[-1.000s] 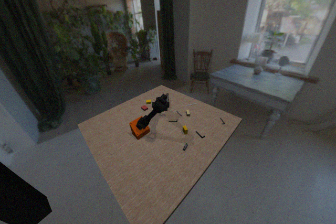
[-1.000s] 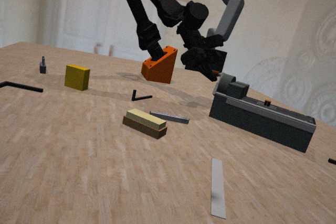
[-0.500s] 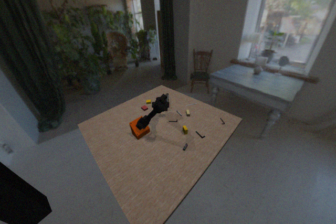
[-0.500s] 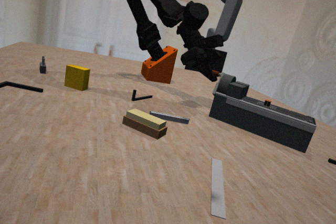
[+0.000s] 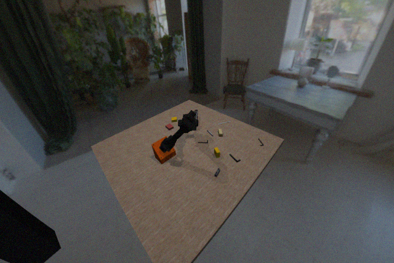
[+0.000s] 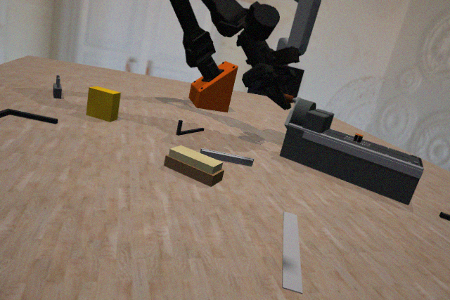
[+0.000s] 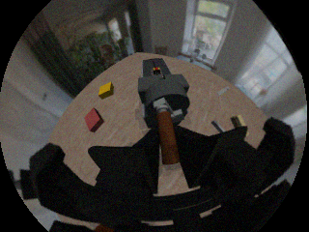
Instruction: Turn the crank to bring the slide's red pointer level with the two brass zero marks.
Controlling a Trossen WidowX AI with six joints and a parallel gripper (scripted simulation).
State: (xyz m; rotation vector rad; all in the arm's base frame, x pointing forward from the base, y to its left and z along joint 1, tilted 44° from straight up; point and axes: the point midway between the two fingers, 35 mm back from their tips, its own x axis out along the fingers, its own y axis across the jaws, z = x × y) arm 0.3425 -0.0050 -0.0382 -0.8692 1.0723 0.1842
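Now: gripper tip 20 mm past the brown crank handle, 10 mm to the left of it and 20 mm below it. The rest, counted from my gripper tip: red pointer: 140 mm ahead, 80 mm to the left, 10 mm below; red block: 60 mm behind, 230 mm to the left, 80 mm below; grey bar: 90 mm ahead, 180 mm to the right, 90 mm below.
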